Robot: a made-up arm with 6 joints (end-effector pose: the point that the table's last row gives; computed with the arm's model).
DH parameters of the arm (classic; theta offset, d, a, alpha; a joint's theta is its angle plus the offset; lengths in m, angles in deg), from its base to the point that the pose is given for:
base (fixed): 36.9 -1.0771 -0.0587 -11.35
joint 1: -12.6 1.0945 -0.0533 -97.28
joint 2: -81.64 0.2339 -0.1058 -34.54
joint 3: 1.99 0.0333 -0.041 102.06
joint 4: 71.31 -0.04 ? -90
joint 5: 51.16 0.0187 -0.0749 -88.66
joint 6: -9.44 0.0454 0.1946 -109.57
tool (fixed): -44.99 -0.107 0 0
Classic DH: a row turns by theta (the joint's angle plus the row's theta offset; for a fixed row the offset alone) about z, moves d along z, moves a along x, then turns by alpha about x.
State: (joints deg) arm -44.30 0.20 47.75 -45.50 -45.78 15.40
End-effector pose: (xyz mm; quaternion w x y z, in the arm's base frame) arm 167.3 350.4 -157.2 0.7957 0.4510 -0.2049 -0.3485
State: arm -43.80 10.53 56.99 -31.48 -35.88 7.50
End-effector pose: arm 121.3 422.4 -300.5 0.8167 0.3978 0.0947 -0.4072
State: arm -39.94 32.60 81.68 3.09 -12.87 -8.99
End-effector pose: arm -186.3 632.0 -340.0 0.5738 0.2648 0.7209 -0.2846
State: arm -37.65 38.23 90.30 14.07 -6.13 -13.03
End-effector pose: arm -269.7 663.1 -264.2 0.4509 0.2227 0.8432 -0.1897
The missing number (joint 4, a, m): 0.1446
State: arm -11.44 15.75 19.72 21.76 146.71 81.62
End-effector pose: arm -268.9 463.8 -119.2 0.0204 -0.6910 -0.4388 -0.5740
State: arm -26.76 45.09 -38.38 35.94 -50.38 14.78
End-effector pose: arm -167.6 373.4 -488.2 0.8644 -0.4133 0.1319 0.2541
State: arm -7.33 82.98 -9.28 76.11 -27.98 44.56
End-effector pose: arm -587.7 234.9 -358.5 0.6956 -0.4239 0.4839 0.3199
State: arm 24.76 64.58 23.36 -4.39 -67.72 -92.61
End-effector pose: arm -602.5 -25.1 -279.4 0.1511 -0.4588 0.5625 0.6710
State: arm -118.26 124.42 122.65 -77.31 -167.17 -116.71
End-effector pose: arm 167.1 657.9 89.8 0.4161 0.6336 0.6455 -0.0931
